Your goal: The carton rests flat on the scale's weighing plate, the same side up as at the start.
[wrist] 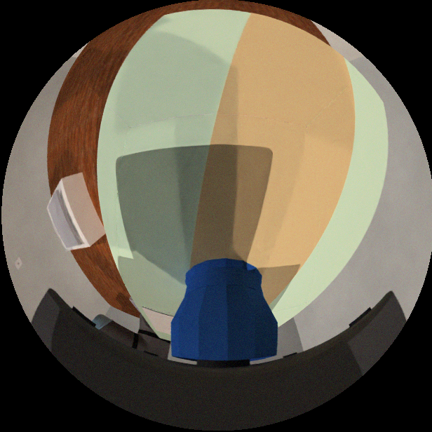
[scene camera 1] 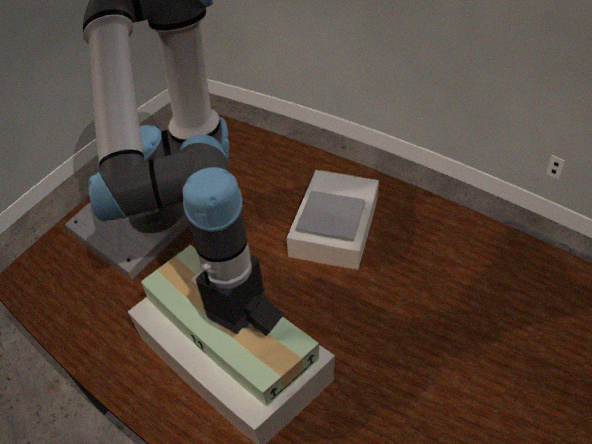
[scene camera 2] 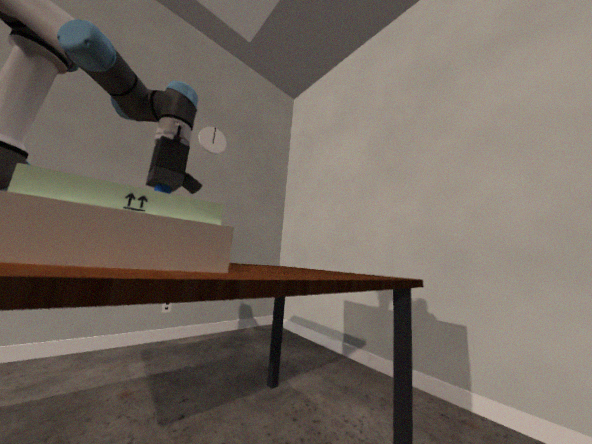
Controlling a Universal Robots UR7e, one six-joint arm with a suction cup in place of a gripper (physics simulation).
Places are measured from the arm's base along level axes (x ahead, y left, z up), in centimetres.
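Pixels of known places: arm's base at its link origin: point(scene camera 1: 156, 211).
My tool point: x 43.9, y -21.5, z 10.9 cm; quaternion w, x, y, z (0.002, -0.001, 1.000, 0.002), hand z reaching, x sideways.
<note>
For each thing: its top centre in the pictures, then the offset to it from my tool point.
- long green carton with a tan stripe, top centre: point(scene camera 1: 221, 311) point(scene camera 2: 142, 194) dy -0.1, dx -3.8, dz +1.4 cm
- white block at its top centre: point(scene camera 1: 222, 334) point(scene camera 2: 138, 218) dy -1.5, dx -3.7, dz -4.3 cm
- white scale at its top centre: point(scene camera 1: 336, 201) dy +41.6, dx -4.3, dz -6.4 cm
A long green carton with a tan stripe point(scene camera 1: 280, 350) point(scene camera 2: 175, 202) point(wrist: 295, 150) lies on a white block point(scene camera 1: 180, 355) point(scene camera 2: 100, 240), its printed arrows pointing up. No clear gap shows between carton and block. My suction gripper point(scene camera 1: 245, 326) point(scene camera 2: 162, 189) point(wrist: 224, 280) has its blue cup pressed short against the carton's top, somewhat toward one end from the middle of the arm's shadow, and appears attached; the cup's lip is hidden. The white scale point(scene camera 1: 345, 180) point(wrist: 85, 210) stands apart behind the carton in scene camera 1, with its bare grey weighing plate point(scene camera 1: 330, 215) on top.
The arm's grey base plate point(scene camera 1: 107, 242) is at the left of the wooden table point(scene camera 1: 450, 300) point(scene camera 2: 320, 287). Walls stand behind the table. The table's edge runs along the lower left in scene camera 1, near the white block.
</note>
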